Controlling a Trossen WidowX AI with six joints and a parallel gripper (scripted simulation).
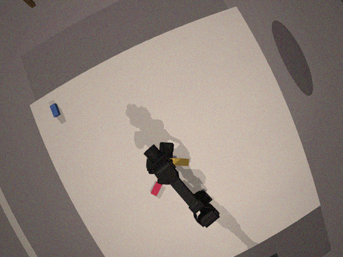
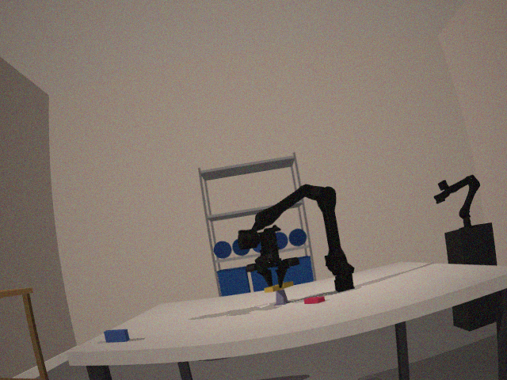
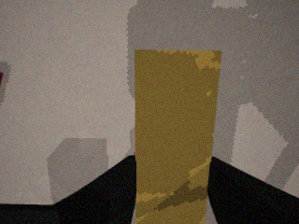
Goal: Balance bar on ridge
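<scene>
My gripper tip is 10 mm past the yellow bar and 20 mm to the left of it. From my gripper tip the other things lie so: blue block (480 mm ahead, 420 mm to the left, 50 mm below); red block (120 mm behind, 110 mm to the left, 60 mm below).
</scene>
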